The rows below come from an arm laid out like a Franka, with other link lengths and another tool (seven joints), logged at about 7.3 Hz.
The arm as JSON. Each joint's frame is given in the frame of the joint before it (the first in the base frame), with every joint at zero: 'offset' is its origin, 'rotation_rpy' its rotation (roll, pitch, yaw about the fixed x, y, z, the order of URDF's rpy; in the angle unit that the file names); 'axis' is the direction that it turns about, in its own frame. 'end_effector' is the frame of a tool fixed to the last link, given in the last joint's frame.
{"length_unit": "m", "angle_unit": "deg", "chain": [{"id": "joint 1", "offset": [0.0, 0.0, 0.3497], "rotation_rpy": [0.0, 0.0, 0.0], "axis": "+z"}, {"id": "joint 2", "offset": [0.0, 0.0, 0.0], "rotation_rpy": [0.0, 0.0, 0.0], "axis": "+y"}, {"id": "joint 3", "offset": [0.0, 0.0, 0.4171], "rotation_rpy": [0.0, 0.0, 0.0], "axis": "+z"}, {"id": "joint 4", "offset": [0.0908, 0.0, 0.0], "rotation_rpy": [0.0, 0.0, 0.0], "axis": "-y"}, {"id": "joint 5", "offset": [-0.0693, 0.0, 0.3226], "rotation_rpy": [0.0, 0.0, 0.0], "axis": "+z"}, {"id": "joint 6", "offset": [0.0, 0.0, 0.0], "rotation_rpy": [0.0, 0.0, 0.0], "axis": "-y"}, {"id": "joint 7", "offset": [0.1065, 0.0, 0.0], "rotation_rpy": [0.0, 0.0, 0.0], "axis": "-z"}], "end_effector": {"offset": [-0.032, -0.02, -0.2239], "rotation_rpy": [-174.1, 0.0, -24.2]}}
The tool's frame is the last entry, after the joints.
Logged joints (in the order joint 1, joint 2, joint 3, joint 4, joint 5, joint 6, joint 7), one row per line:
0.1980 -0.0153 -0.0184 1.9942 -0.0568 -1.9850 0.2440
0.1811 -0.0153 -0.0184 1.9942 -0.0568 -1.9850 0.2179
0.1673 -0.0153 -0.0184 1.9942 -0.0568 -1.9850 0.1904
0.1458 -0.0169 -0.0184 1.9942 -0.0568 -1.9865 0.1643
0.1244 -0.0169 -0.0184 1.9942 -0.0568 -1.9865 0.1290
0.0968 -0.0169 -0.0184 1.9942 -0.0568 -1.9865 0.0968
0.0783 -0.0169 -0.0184 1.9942 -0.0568 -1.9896 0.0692
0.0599 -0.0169 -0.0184 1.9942 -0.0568 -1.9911 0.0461
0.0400 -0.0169 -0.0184 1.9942 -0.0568 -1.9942 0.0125
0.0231 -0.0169 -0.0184 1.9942 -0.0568 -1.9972 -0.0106
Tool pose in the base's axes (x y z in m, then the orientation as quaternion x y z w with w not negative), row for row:
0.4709 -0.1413 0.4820 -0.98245 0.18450 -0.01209 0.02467
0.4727 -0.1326 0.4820 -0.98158 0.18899 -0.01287 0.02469
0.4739 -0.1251 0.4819 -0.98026 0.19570 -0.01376 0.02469
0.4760 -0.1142 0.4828 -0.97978 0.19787 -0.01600 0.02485
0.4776 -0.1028 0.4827 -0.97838 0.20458 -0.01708 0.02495
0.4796 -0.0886 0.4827 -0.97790 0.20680 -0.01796 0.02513
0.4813 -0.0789 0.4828 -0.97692 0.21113 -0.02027 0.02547
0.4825 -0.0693 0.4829 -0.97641 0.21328 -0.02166 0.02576
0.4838 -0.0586 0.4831 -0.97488 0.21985 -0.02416 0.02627
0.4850 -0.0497 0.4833 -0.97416 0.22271 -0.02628 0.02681
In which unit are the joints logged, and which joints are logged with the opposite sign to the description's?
The joints are logged in radians. Opposite sign: joint 1, joint 4, joint 6, joint 7.
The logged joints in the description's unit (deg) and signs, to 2 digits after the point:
-11.34 -0.88 -1.05 -114.26 -3.25 113.73 -13.98
-10.38 -0.88 -1.05 -114.26 -3.25 113.73 -12.48
-9.59 -0.88 -1.05 -114.26 -3.25 113.73 -10.91
-8.35 -0.97 -1.05 -114.26 -3.25 113.82 -9.41
-7.13 -0.97 -1.05 -114.26 -3.25 113.82 -7.39
-5.55 -0.97 -1.05 -114.26 -3.25 113.82 -5.55
-4.49 -0.97 -1.05 -114.26 -3.25 114.00 -3.96
-3.43 -0.97 -1.05 -114.26 -3.25 114.08 -2.64
-2.29 -0.97 -1.05 -114.26 -3.25 114.26 -0.72
-1.32 -0.97 -1.05 -114.26 -3.25 114.43 0.61

